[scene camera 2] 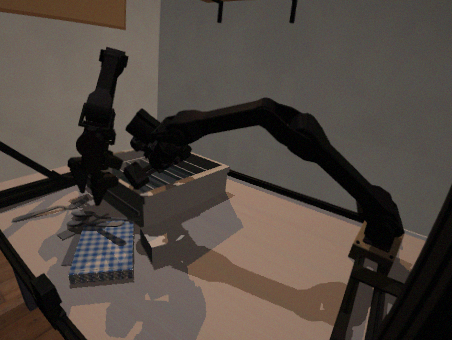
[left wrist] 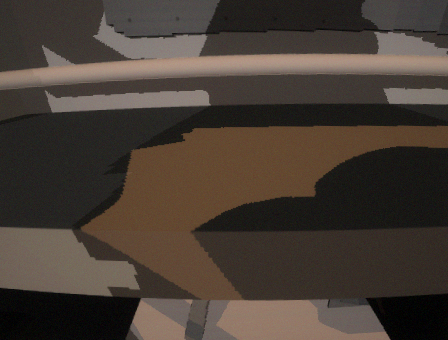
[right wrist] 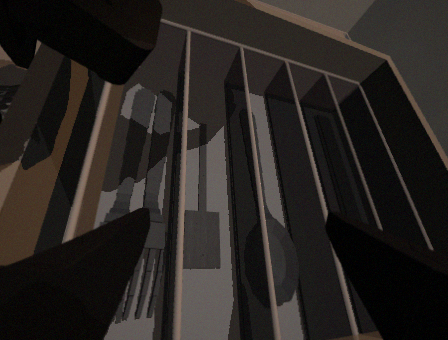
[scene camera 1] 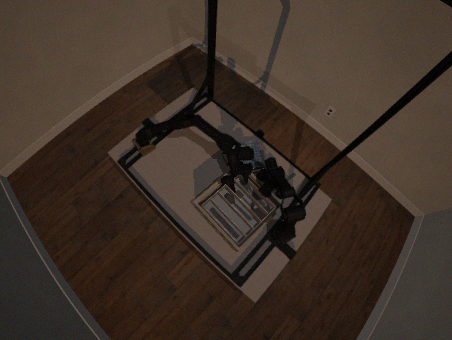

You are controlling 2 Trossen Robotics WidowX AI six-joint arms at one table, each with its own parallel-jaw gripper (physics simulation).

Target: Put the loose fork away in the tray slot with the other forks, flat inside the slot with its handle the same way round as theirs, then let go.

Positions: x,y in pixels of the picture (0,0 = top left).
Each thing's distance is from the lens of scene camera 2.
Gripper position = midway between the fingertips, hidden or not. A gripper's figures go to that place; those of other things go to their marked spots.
my left gripper (scene camera 2: pixel 89 199): 82 cm
my right gripper (scene camera 2: pixel 152 172): 78 cm
